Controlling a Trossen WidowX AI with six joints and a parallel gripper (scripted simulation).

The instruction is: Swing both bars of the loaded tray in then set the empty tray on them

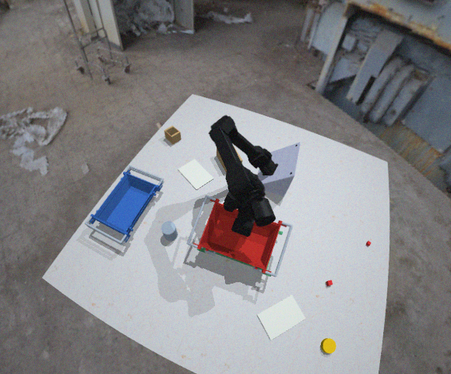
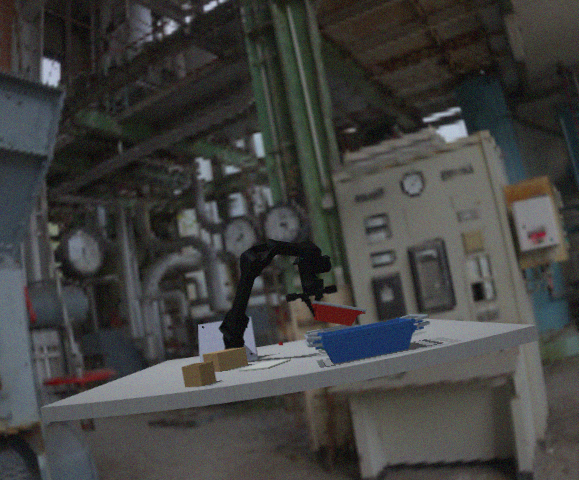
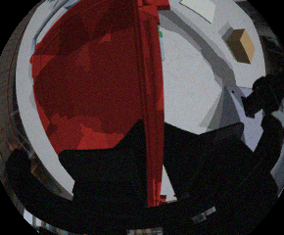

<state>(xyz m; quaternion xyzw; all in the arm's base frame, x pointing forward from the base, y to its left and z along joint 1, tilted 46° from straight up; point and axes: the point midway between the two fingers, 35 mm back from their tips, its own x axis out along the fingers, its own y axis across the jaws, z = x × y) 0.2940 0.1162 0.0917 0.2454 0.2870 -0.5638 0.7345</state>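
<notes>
Now: the red tray 70 mm ahead of my gripper tip, 10 mm to the left of it and 10 mm above it. From my gripper tip the other things lie so: grey cylinder 240 mm to the right, 150 mm ahead, 80 mm below; then yellow disc 470 mm to the left, 250 mm ahead, 110 mm below.
</notes>
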